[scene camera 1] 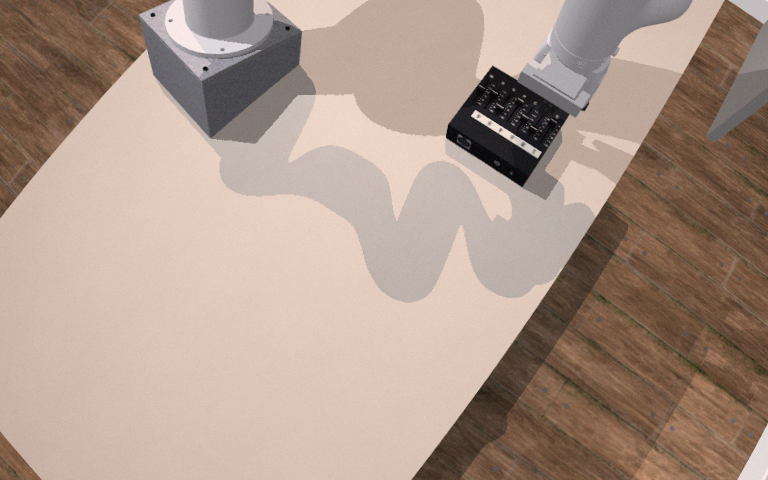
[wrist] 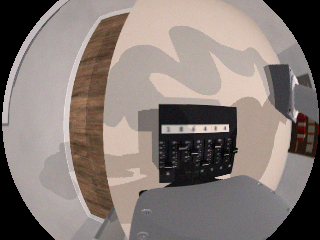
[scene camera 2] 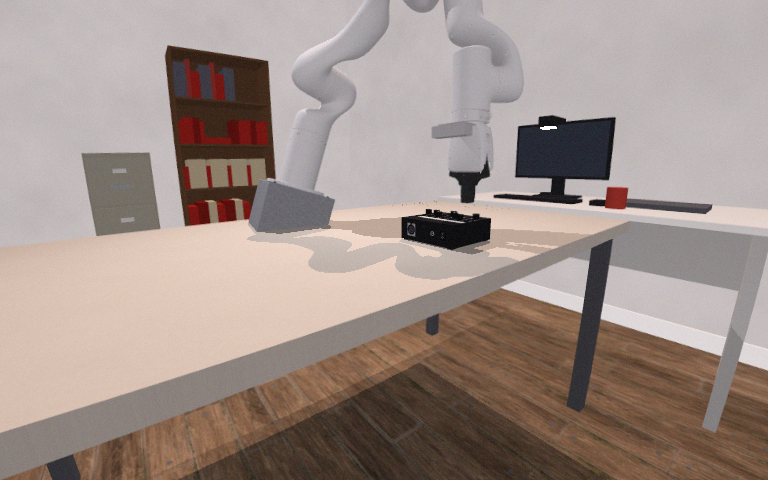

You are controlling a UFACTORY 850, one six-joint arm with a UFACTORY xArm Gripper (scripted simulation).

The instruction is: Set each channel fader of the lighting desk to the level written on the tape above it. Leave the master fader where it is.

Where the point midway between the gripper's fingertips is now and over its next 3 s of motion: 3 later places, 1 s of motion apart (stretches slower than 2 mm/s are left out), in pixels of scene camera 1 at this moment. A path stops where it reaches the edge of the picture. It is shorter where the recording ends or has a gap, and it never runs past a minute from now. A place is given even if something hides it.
The gripper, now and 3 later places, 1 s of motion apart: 545,109; 532,82; 530,83; 528,88
